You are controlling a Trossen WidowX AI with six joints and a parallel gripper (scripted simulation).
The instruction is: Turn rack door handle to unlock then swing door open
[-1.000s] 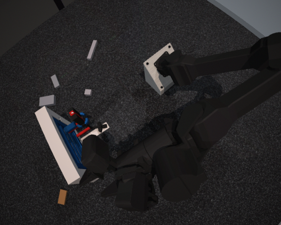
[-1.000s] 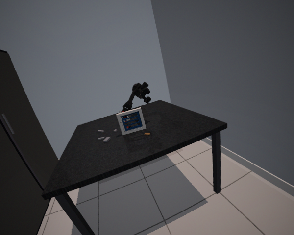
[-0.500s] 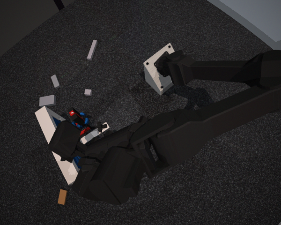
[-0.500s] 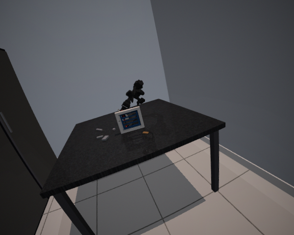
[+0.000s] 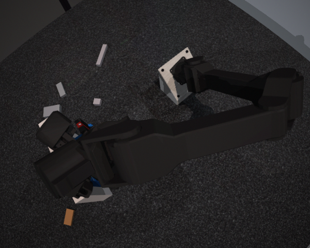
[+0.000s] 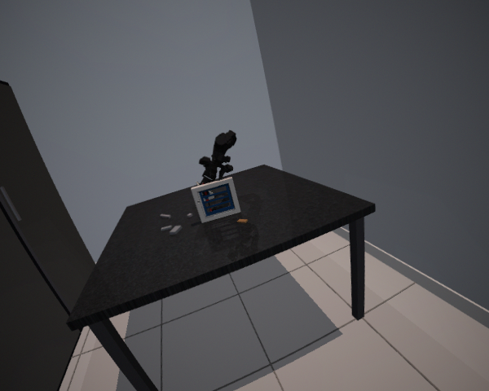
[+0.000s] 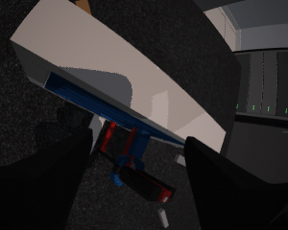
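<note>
The upright handle is 80 mm below my gripper tip, 60 mm to the right of it and 60 mm behind it. The rest, counted from my gripper tip: grey bar: 310 mm to the right, 280 mm behind, 200 mm below; brown block: 200 mm below, 190 mm ahead, 40 mm to the left.
</note>
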